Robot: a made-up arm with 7 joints.
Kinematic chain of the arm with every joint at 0, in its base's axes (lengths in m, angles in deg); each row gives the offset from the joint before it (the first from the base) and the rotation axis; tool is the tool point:
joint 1: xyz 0 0 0.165 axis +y
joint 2: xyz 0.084 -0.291 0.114 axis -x
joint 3: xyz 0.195 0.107 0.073 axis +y
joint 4: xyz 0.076 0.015 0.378 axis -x
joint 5: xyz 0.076 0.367 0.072 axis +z
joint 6: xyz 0.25 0 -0.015 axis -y
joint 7: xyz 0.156 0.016 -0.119 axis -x
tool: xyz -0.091 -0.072 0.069
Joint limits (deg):
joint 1: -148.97..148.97
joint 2: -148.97..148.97
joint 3: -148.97..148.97
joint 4: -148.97..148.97
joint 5: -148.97..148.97
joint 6: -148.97..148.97
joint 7: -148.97..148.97
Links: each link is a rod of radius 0.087 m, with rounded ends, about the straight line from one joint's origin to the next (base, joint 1, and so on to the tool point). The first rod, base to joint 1, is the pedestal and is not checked.
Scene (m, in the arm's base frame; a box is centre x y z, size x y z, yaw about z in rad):
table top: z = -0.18
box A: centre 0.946 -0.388 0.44 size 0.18 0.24 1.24 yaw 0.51
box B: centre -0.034 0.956 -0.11 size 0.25 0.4 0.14 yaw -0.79
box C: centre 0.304 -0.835 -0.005 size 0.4 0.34 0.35 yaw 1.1
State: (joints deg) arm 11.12 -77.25 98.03 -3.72 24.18 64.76 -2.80
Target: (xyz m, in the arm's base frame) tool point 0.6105 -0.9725 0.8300
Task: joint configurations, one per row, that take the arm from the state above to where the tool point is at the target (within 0.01 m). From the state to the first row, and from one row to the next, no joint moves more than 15 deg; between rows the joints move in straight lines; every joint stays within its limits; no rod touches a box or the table.
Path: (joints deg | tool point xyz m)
1: 1.71 -90.04 95.91 -4.68 31.52 66.64 -2.29 | 0.7630 0.1452 0.8560
2: -7.70 -102.83 93.78 -5.64 38.87 68.51 -1.78 | 0.6592 -0.0414 1.0826
3: -17.10 -115.63 91.66 -6.60 46.21 70.39 -1.27 | 0.5180 -0.2561 1.2331
4: -26.51 -128.42 89.53 -7.56 53.56 72.27 -0.77 | 0.3730 -0.4791 1.2996
5: -35.92 -141.21 87.41 -8.52 60.90 74.14 -0.26 | 0.2565 -0.6885 1.2911
6: -24.18 -145.09 73.88 0.18 67.89 67.95 1.27 | 0.4914 -0.8579 1.0847
7: -12.43 -148.97 60.35 8.89 74.88 61.75 2.80 | 0.6105 -0.9725 0.8299

